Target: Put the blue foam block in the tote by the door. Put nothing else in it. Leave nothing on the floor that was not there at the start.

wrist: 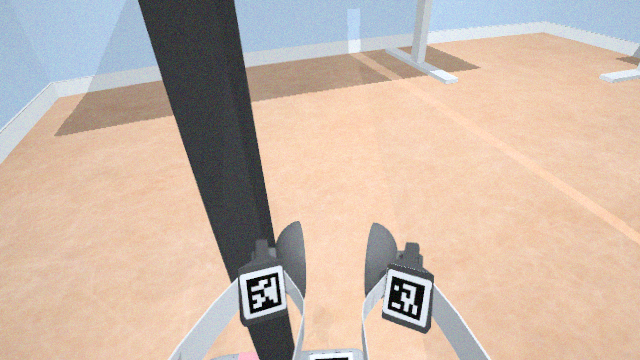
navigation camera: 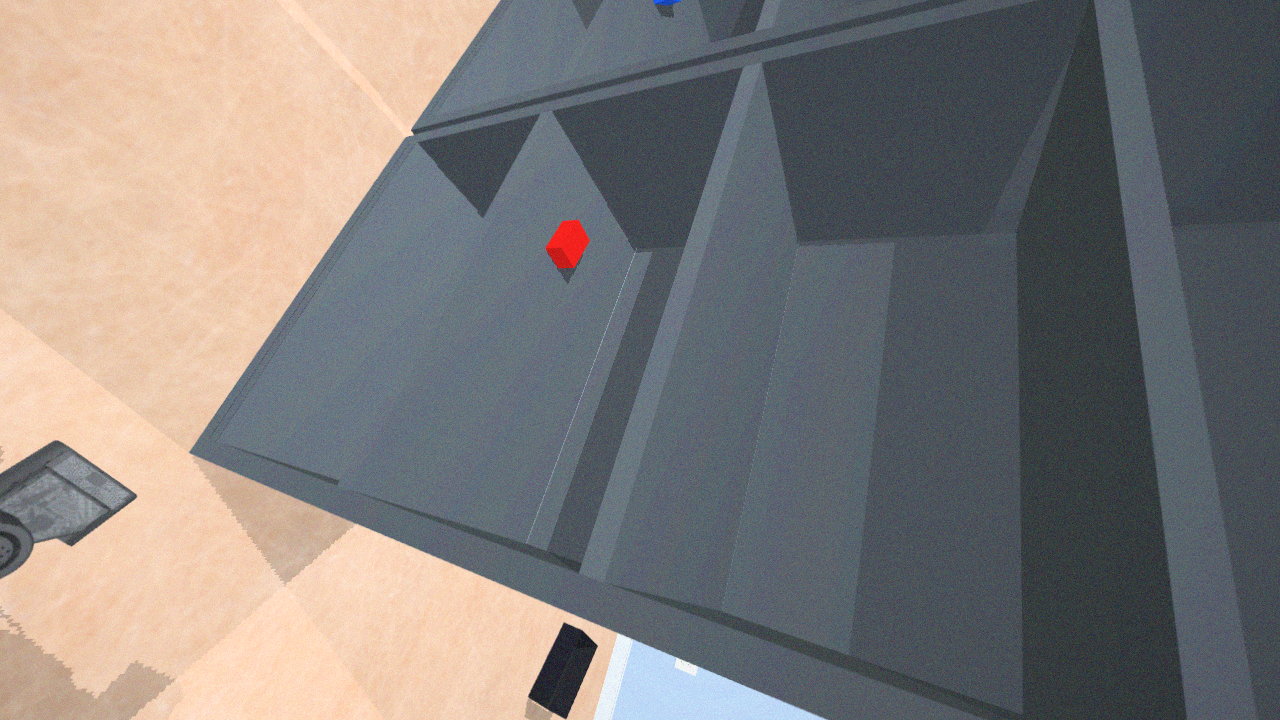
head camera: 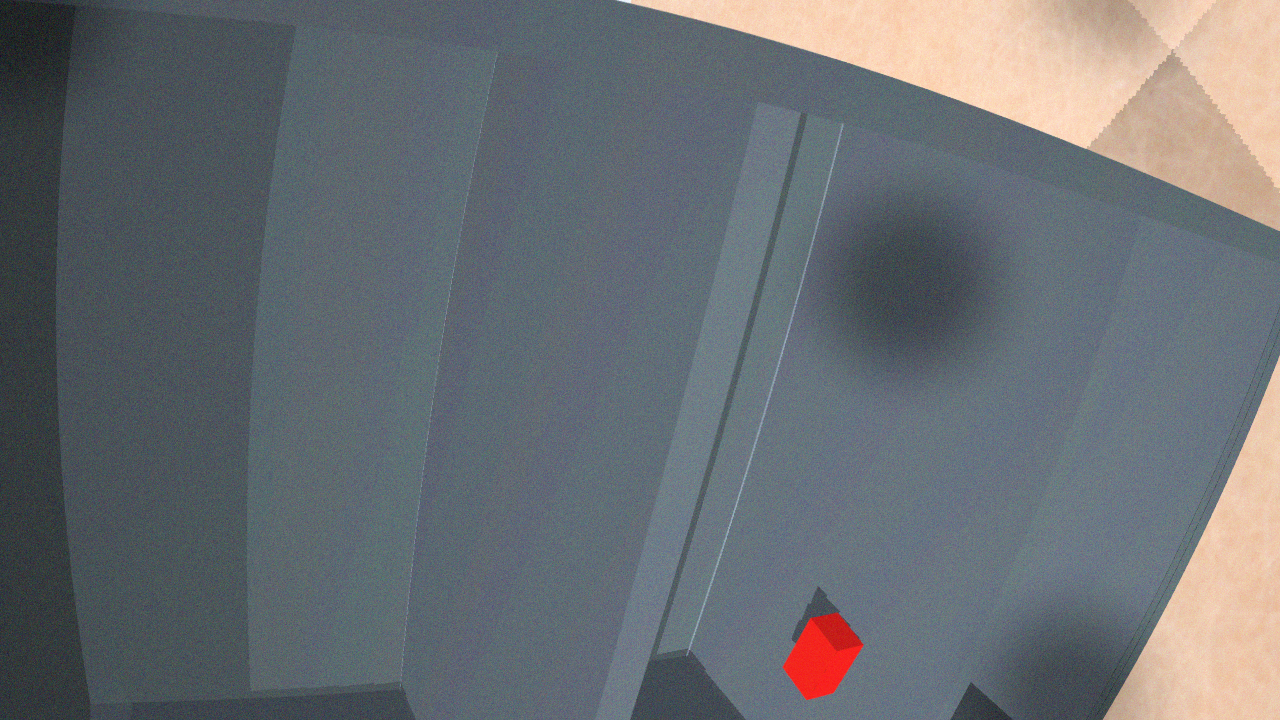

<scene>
My gripper shows in the wrist view (pixel 336 248); in the navigation camera view it is out of frame, in the head camera view it is out of frame. A red block shows in the navigation camera view and in the head camera view; in the wrist view it is out of frame. The same spot on the red block: (head camera: pixel 827 647) is (navigation camera: pixel 566 250).
</scene>
